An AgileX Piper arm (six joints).
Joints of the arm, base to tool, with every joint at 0 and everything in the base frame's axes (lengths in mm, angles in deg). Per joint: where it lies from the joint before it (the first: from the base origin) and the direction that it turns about. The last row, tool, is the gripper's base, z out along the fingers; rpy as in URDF.
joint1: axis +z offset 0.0 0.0 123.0
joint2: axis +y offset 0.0 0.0 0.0
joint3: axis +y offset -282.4 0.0 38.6
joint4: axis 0.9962 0 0.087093 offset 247.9 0.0 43.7
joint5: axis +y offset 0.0 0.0 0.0
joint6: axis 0.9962 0 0.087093 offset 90.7 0.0 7.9
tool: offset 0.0 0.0 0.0 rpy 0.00 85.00 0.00
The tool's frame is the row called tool.
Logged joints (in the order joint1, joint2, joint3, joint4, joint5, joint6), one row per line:
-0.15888 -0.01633 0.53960 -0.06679 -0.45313 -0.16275
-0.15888 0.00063 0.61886 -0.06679 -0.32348 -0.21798
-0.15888 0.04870 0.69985 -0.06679 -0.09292 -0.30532
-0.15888 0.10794 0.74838 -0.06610 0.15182 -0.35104
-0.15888 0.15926 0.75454 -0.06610 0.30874 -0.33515
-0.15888 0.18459 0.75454 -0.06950 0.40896 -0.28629
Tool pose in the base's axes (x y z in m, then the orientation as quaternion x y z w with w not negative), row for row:
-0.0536 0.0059 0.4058 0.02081 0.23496 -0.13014 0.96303
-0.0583 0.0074 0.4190 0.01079 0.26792 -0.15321 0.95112
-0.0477 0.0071 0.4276 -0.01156 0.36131 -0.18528 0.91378
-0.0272 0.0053 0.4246 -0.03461 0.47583 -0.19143 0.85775
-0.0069 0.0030 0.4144 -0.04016 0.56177 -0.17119 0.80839
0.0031 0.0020 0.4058 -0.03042 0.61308 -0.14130 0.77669
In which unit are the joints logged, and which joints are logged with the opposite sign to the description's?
The joints are logged in radians. Opposite sign: joint3, joint4.
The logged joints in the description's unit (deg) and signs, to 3 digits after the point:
-9.103 -0.936 -30.917 3.827 -25.962 -9.325
-9.103 0.036 -35.458 3.827 -18.534 -12.489
-9.103 2.790 -40.098 3.827 -5.324 -17.494
-9.103 6.185 -42.879 3.787 8.699 -20.113
-9.103 9.125 -43.232 3.787 17.689 -19.203
-9.103 10.576 -43.232 3.982 23.432 -16.403

